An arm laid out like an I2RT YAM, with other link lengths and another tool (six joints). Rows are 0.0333 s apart.
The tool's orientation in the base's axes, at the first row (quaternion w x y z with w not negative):
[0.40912 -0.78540 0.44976 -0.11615]
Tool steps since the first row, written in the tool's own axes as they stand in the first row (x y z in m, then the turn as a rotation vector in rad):
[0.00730 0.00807 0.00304 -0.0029 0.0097 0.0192]
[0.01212 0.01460 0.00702 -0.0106 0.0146 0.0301]
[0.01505 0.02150 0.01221 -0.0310 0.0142 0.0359]
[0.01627 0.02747 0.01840 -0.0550 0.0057 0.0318]
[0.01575 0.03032 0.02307 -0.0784 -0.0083 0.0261]
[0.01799 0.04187 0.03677 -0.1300 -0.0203 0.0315]
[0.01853 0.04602 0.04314 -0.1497 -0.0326 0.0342]
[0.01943 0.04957 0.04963 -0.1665 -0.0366 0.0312]
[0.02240 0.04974 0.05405 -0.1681 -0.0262 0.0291]
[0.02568 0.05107 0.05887 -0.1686 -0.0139 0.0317]
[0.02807 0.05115 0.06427 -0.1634 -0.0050 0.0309]
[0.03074 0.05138 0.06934 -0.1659 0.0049 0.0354]
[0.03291 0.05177 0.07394 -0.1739 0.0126 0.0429]
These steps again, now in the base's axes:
[0.00089 -0.00632 -0.00932 0.0030 0.0101 -0.0190]
[0.00183 -0.00974 -0.01764 0.0016 0.0209 -0.0282]
[0.00213 -0.01110 -0.02665 -0.0065 0.0405 -0.0278]
[0.00258 -0.01030 -0.03529 -0.0172 0.0597 -0.0143]
[0.00311 -0.00811 -0.04030 -0.0251 0.0790 0.0041]
[0.00487 -0.00555 -0.05809 -0.0441 0.1264 0.0192]
[0.00614 -0.00363 -0.06536 -0.0463 0.1469 0.0303]
[0.00806 -0.00179 -0.07232 -0.0551 0.1598 0.0383]
[0.01207 -0.00183 -0.07582 -0.0635 0.1572 0.0322]
[0.01578 -0.00221 -0.08050 -0.0699 0.1558 0.0214]
[0.02006 -0.00124 -0.08445 -0.0728 0.1489 0.0143]
[0.02423 -0.00072 -0.08835 -0.0778 0.1507 0.0045]
[0.02775 -0.00008 -0.09198 -0.0829 0.1592 -0.0045]

